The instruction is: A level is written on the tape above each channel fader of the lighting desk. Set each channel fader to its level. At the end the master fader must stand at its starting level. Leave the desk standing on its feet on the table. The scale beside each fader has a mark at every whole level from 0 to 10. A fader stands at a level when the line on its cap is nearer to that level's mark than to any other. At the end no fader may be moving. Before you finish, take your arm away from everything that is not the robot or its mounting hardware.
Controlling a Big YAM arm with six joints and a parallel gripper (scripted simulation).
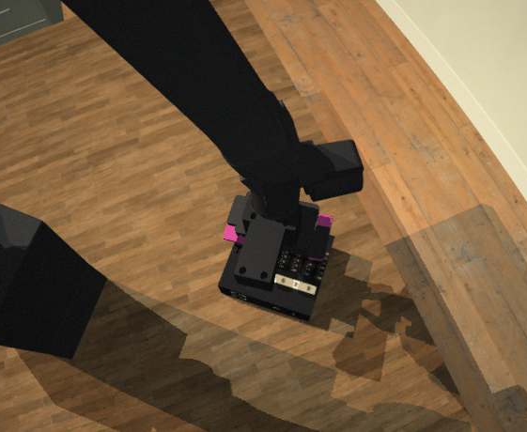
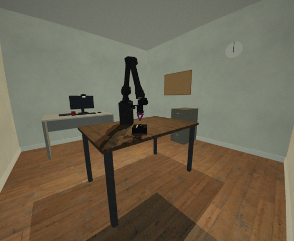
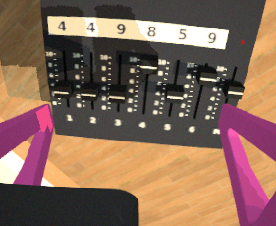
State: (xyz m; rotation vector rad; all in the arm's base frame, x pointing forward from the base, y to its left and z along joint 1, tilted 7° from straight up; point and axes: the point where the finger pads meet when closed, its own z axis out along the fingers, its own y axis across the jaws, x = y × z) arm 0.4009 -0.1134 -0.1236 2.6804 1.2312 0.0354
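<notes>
My hand is 60 mm above the channel 3 fader cap and 30 mm short of it. Round my hand: channel 2 fader cap: 60 mm below, 40 mm ahead, 10 mm to the right; channel 5 fader cap: 60 mm below, 30 mm to the left, 10 mm behind; channel 4 fader: 60 mm below, 10 mm behind.
</notes>
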